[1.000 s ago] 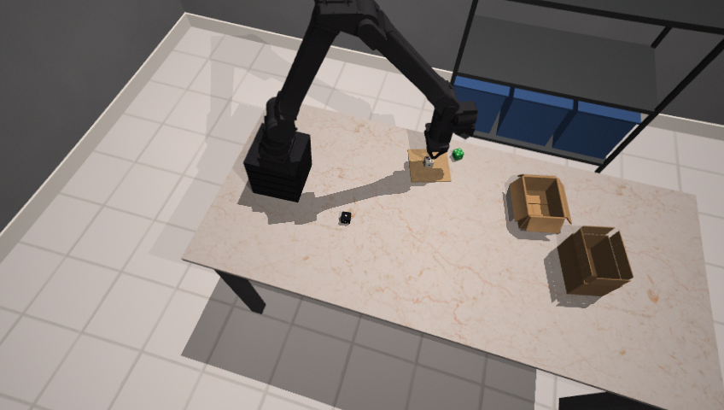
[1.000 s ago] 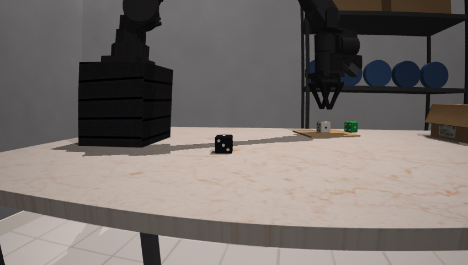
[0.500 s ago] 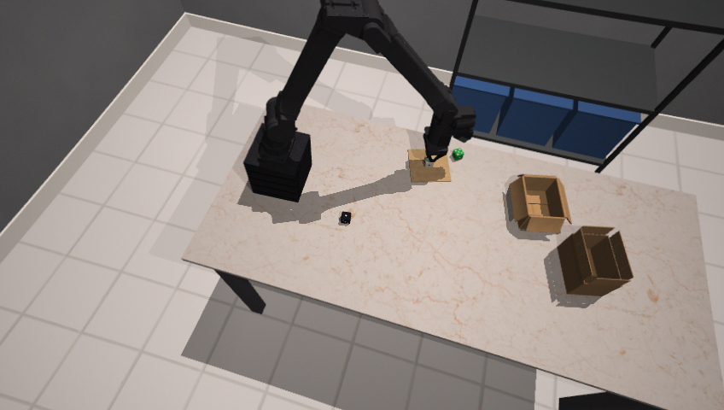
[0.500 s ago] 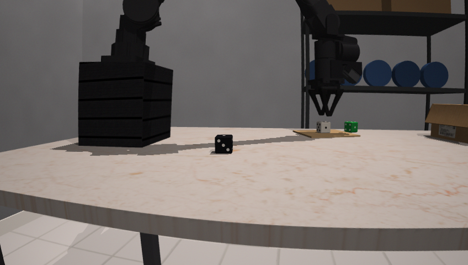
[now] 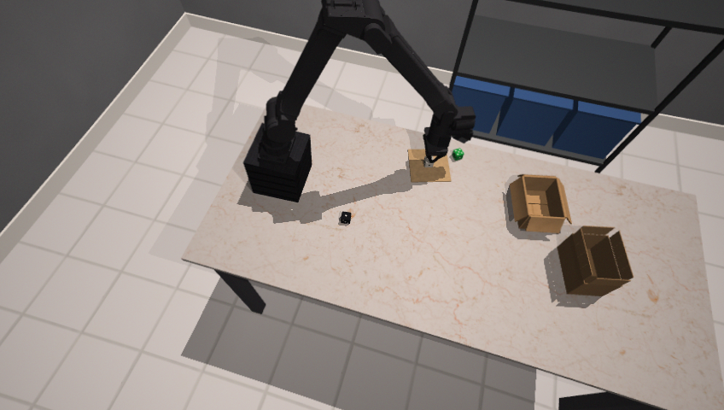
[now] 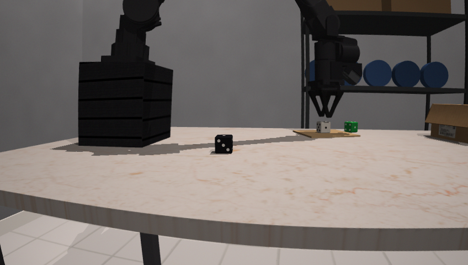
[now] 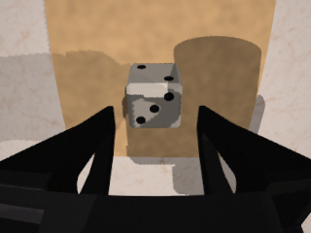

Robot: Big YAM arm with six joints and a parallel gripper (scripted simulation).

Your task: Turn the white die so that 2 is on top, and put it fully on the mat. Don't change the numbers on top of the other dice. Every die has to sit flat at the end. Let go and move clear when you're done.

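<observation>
The mat lies 50 mm below my hand. Round my hand: black die: 270 mm to the right, 240 mm behind, 40 mm below; then green die: 90 mm ahead, 60 mm to the left, 40 mm below.
</observation>
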